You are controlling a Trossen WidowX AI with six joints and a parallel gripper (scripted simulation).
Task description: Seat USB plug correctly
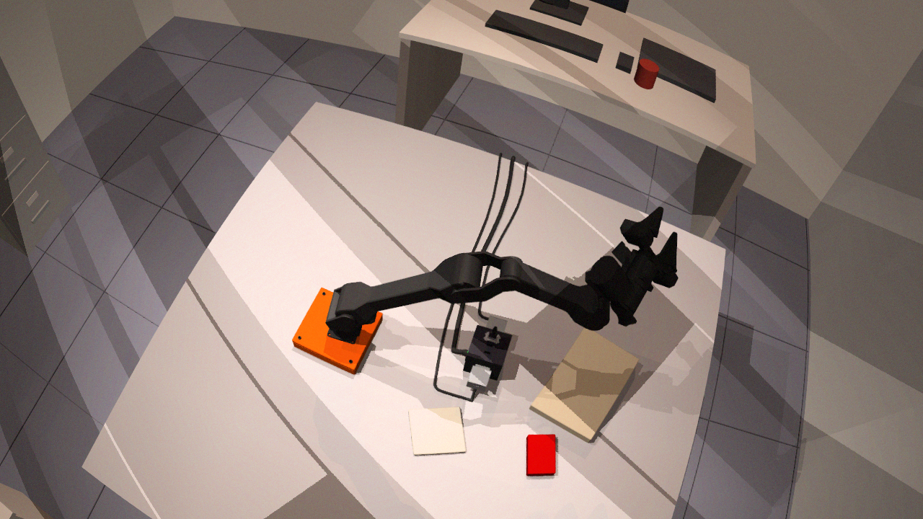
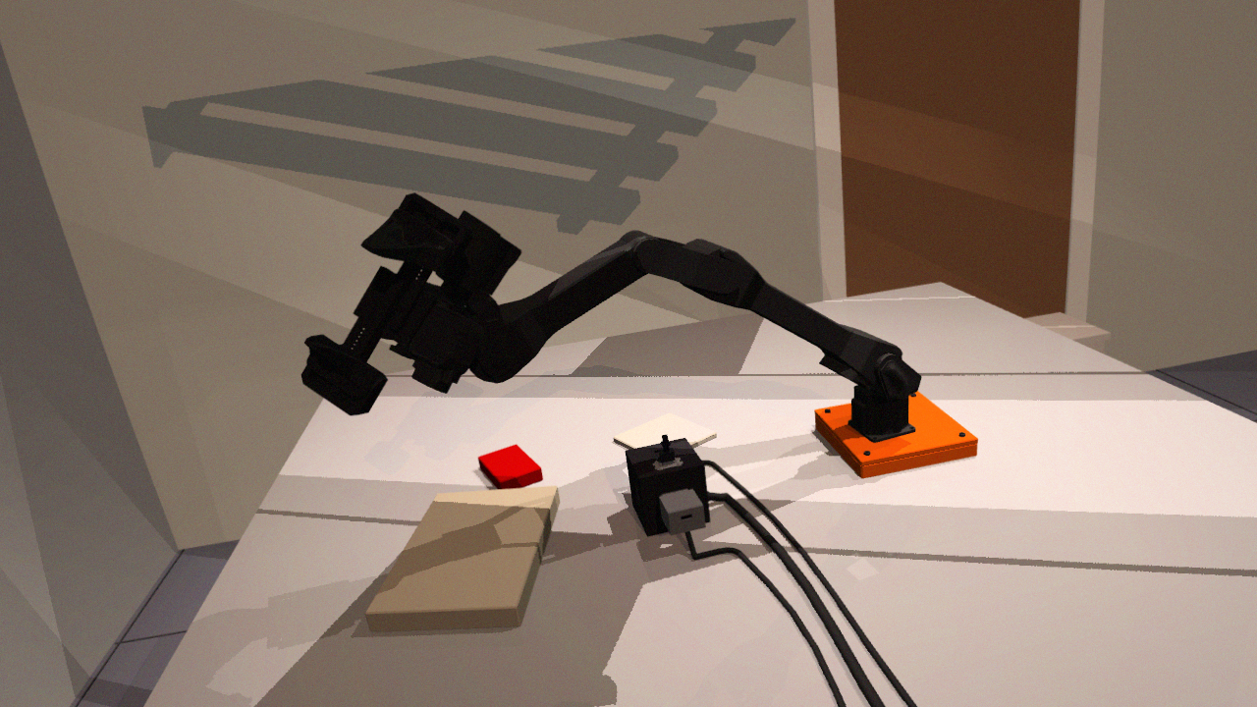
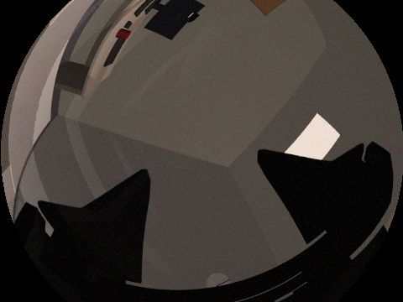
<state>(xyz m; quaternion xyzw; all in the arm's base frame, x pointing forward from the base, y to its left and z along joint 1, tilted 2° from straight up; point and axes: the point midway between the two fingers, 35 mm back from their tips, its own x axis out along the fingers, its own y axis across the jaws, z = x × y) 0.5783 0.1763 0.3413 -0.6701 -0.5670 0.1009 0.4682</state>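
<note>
My gripper tip is 28 cm past the USB plug, 17 cm to the left of it and 28 cm above it. Also, from my gripper tip: tan board (5 cm behind, 20 cm to the right, 36 cm below); then USB socket (28 cm behind, 17 cm to the right, 30 cm below); then red block (12 cm behind, 39 cm to the right, 36 cm below).
</note>
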